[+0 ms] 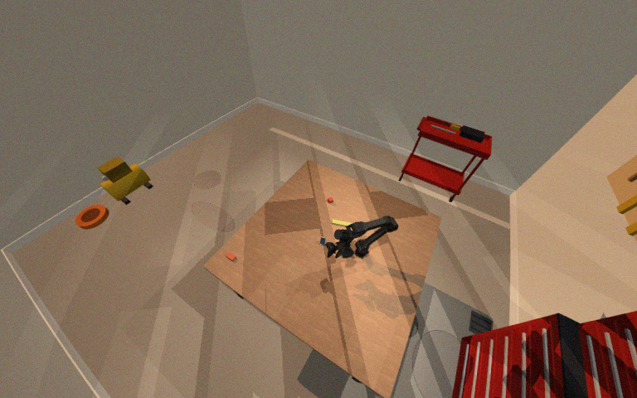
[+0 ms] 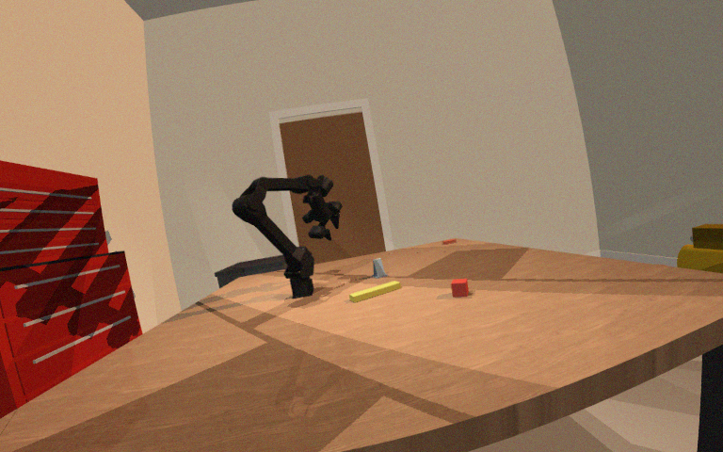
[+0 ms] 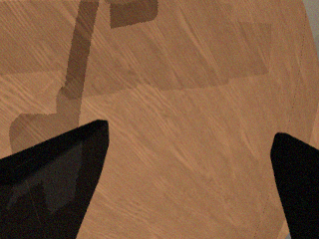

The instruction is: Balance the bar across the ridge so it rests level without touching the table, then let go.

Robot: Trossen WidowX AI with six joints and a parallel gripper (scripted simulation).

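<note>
The yellow bar lies 90 mm ahead of my gripper tip, 360 mm to the right of it and 160 mm below it. The rest, counted from my gripper tip: flat orange-red block: 610 mm ahead, 290 mm to the left, 160 mm below; then red cube: 270 mm ahead, 510 mm to the right, 150 mm below.
</note>
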